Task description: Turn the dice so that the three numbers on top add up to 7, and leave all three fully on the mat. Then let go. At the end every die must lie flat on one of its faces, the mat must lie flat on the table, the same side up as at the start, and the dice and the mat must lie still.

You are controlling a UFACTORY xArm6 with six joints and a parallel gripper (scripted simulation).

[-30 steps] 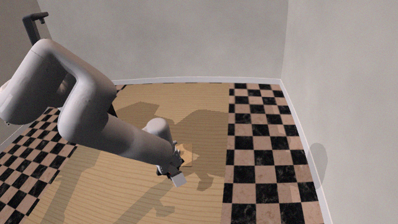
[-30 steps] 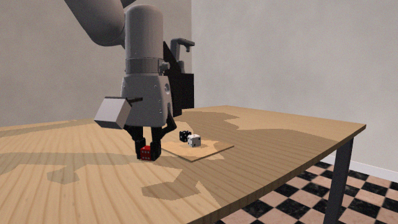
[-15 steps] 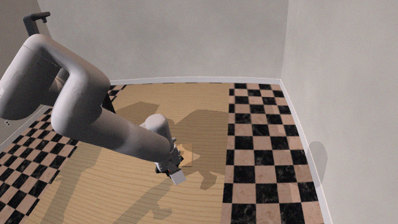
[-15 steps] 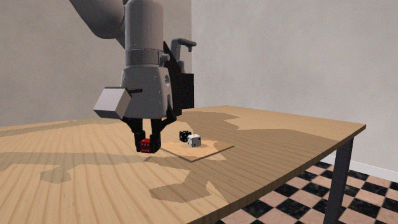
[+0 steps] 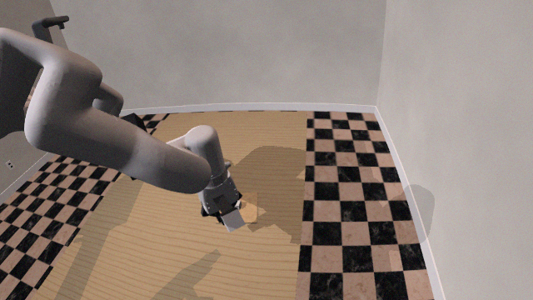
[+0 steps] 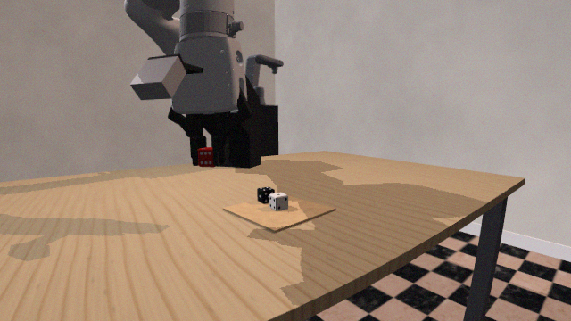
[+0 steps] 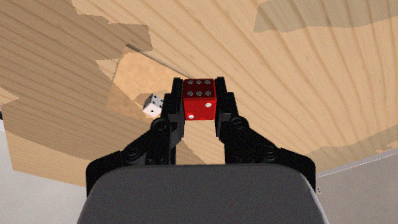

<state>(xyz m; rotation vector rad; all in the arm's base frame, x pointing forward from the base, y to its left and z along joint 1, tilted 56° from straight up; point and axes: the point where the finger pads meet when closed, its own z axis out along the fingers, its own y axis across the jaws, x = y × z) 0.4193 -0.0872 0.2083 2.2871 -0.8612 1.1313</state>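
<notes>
The white die lies 10 mm ahead of my hand, 120 mm to the left of it and 100 mm below it. Round my hand: tan mat: 10 mm ahead, 120 mm to the left, 110 mm below; red die: 10 mm below; black die: 40 mm behind, 130 mm to the left, 100 mm below.
</notes>
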